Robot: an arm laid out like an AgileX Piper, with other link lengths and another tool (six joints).
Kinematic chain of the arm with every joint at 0, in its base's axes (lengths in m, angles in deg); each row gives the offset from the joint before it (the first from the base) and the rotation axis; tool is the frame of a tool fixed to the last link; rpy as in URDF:
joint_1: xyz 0 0 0.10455 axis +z
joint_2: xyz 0 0 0 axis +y
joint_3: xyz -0.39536 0 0.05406 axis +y
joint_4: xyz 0.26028 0 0.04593 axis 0.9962 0 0.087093
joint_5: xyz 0 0 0 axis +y
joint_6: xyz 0.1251 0 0.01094 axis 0.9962 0 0.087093
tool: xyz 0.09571 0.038 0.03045 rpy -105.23 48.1 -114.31
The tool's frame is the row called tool.
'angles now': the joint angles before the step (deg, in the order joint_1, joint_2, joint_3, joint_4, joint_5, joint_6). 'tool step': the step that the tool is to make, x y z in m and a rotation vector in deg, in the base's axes. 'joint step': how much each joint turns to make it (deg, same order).
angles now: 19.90, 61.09, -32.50, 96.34, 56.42, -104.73
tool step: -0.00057, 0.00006, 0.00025, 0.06, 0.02, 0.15
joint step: 0.00, 0.00, -0.01, -0.01, 0.16, 0.02
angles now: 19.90, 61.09, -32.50, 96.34, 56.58, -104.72
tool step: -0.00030, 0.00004, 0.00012, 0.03, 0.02, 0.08
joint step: 0.00, 0.00, 0.00, -0.01, 0.08, 0.02
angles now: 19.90, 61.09, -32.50, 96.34, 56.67, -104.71
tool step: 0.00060, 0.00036, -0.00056, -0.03, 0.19, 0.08
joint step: 0.00, 0.20, 0.00, 0.00, 0.09, 0.00
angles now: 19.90, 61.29, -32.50, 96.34, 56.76, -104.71
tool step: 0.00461, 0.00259, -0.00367, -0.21, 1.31, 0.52
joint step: 0.00, 1.42, -0.07, 0.00, 0.57, 0.02
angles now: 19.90, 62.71, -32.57, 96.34, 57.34, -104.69
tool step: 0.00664, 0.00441, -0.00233, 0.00, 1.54, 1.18
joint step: 0.00, 2.24, -0.64, -0.04, 1.30, -0.01
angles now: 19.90, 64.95, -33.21, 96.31, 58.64, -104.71
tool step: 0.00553, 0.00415, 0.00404, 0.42, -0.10, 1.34
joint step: 0.00, 1.80, -1.52, -0.07, 1.40, -0.42
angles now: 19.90, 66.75, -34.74, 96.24, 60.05, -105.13
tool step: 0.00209, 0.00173, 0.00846, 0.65, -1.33, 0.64
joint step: 0.00, 0.44, -1.60, -0.01, 0.67, -0.28
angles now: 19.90, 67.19, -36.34, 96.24, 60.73, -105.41
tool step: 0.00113, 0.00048, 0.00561, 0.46, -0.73, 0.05
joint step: 0.00, 0.00, -0.87, 0.12, 0.12, 0.04
